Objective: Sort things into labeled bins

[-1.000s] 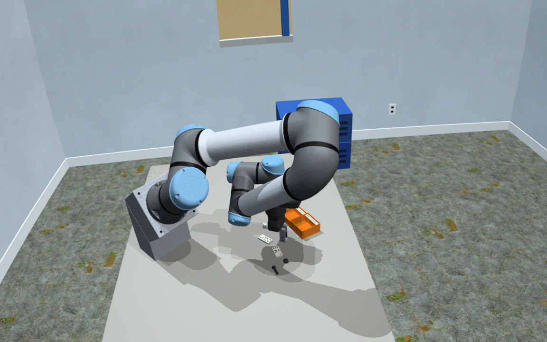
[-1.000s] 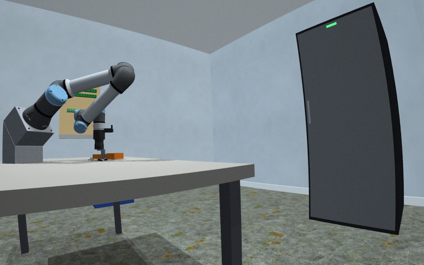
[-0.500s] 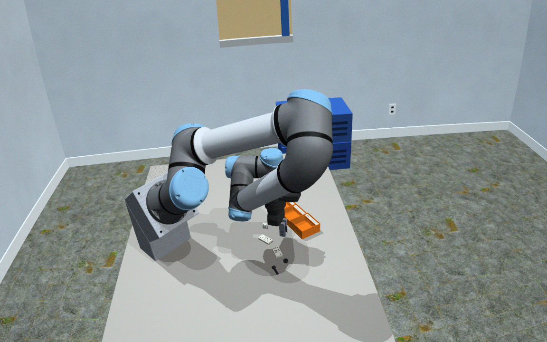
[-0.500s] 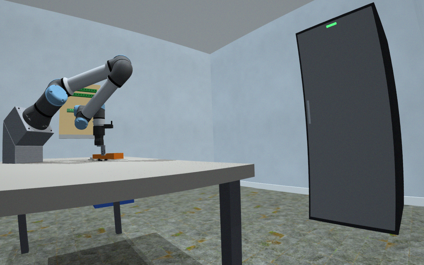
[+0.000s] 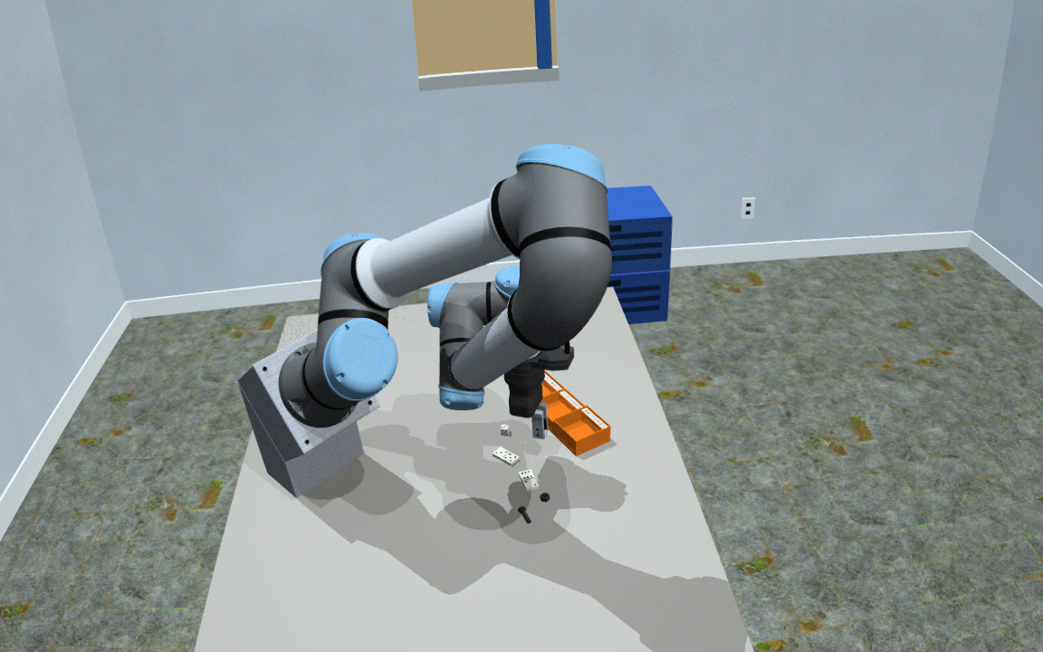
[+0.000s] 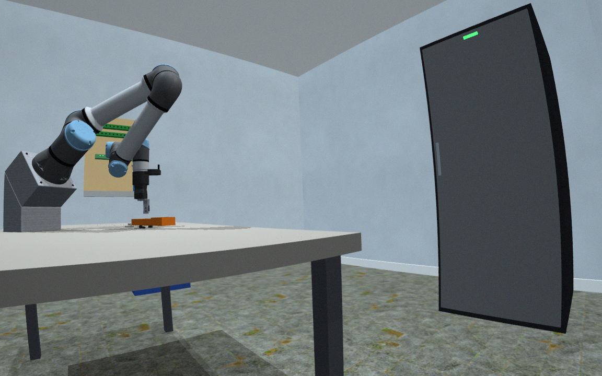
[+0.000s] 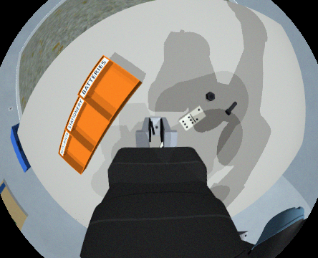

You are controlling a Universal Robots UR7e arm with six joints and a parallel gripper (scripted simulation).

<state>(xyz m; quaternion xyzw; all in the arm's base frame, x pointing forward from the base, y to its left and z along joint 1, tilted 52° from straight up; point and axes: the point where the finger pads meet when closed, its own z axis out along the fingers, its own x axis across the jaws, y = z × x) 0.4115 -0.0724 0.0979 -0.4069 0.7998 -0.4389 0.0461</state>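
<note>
The black nut lies 11 cm to the right of my hand, 8 cm below it and 5 cm behind it. The rest, counted from my hand: white die (11 cm to the left, 7 cm below, 3 cm behind); then black bolt (12 cm to the right, 10 cm behind, 7 cm below); then grey piece (1 cm below).
</note>
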